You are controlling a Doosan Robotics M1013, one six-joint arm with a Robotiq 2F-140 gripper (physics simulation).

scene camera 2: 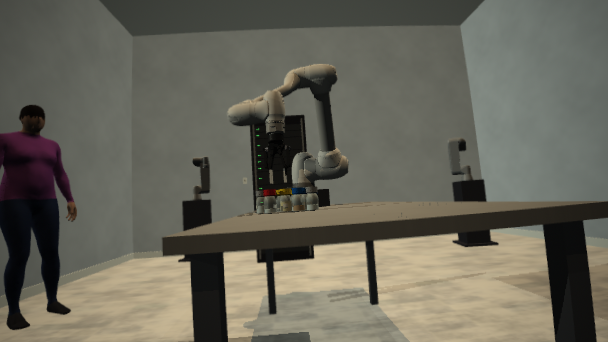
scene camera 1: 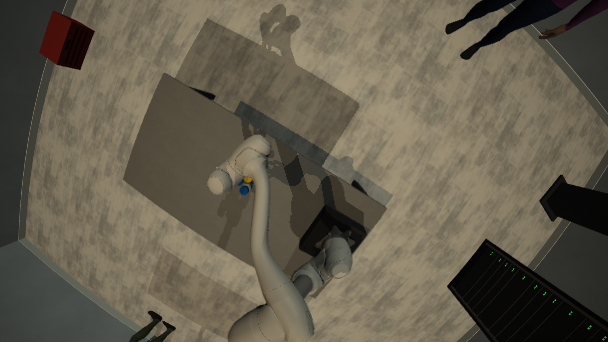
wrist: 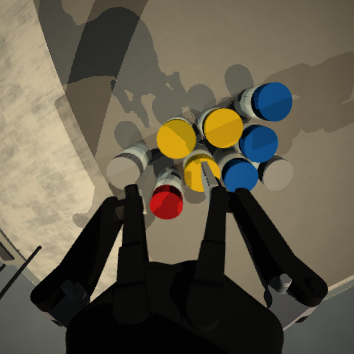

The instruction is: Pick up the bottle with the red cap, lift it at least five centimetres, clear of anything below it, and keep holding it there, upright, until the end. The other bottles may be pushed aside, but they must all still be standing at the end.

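Seen in the pictures: gripper, fingertip midpoint: [scene camera 2: 278, 183] [wrist: 177, 172]; arm's base, link origin: [scene camera 1: 334, 243].
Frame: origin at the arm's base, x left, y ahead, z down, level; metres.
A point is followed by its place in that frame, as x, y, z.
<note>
The red-capped bottle [scene camera 2: 270, 202] @[-0.064, 0.786, 0.060] [wrist: 166, 202] @[-0.069, 0.754, 0.002] stands upright at the near edge of the cluster in the wrist view; in scene camera 1 no red cap shows. My gripper [scene camera 2: 279, 178] @[-0.041, 0.693, -0.028] [wrist: 177, 172] @[-0.041, 0.693, -0.028] is partly open and empty, pointing down, its fingertips a little above the caps. In the wrist view the red cap appears between the fingers, nearer the left one. The right finger covers part of a yellow cap [wrist: 194, 175] @[-0.019, 0.714, 0.002]. Two more yellow caps [wrist: 176, 139] @[-0.036, 0.657, 0.002] [wrist: 223, 128] @[0.030, 0.652, 0.002], three blue caps [wrist: 272, 101] @[0.103, 0.622, 0.002] [wrist: 258, 144] @[0.080, 0.681, 0.002] [wrist: 240, 175] @[0.051, 0.725, 0.002] and two pale caps [wrist: 125, 171] @[-0.120, 0.691, 0.002] [wrist: 277, 173] @[0.113, 0.732, 0.002] are around; these bottles stand.
The bottles stand close together on the brown table [scene camera 1: 165, 145] @[0.294, 1.248, 0.107] [scene camera 2: 400, 220] @[0.336, 1.498, 0.108]. The pale-capped bottle at left is beside the left finger in the wrist view. The arm [scene camera 1: 260, 215] @[-0.104, 0.502, -0.547] [scene camera 2: 325, 120] @[0.192, 0.199, -0.439] reaches over the table from its dark base block [scene camera 1: 312, 235] @[0.048, 0.141, -0.004]. A person [scene camera 2: 32, 170] stands beyond the table.
</note>
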